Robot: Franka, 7 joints.
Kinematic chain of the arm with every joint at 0, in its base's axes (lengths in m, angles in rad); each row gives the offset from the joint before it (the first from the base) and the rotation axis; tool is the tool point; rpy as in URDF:
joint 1: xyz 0 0 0.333 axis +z
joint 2: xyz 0 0 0 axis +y
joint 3: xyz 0 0 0.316 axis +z
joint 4: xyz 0.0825 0 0 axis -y
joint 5: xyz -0.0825 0 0.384 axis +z
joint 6: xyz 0 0 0 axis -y
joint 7: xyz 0.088 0 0 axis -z
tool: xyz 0 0 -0.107 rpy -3.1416 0 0
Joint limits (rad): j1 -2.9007..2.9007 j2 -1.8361..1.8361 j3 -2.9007..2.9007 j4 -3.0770..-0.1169 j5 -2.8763..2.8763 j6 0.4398..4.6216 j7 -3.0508..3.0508
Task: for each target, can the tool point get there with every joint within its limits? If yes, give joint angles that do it. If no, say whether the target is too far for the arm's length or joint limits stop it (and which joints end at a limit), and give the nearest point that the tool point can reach.
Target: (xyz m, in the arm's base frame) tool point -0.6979 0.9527 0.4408
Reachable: no: too far | nearest point -0.5049 0.6892 0.4110 | short by 0.328 m
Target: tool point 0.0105 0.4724 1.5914
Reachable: no: too far | nearest point 0.0067 0.3015 1.1361 | short by 0.486 m
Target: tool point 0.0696 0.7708 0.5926
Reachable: yes | joints 1.6141 1.0515 -0.0067 -0.4115 1.1825 3.3713 2.3955
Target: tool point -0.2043 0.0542 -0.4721
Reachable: no: joint limits stop it (at a limit: joint 2) | nearest point -0.2167 0.0575 -0.3575 | short by 0.115 m
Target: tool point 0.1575 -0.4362 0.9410
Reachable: yes | joints -2.0234 -0.2265 0.6629 -1.2620 -0.4453 2.1814 1.0041
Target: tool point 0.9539 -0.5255 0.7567
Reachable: no: too far | nearest point 0.7003 -0.3858 0.6441 | short by 0.311 m
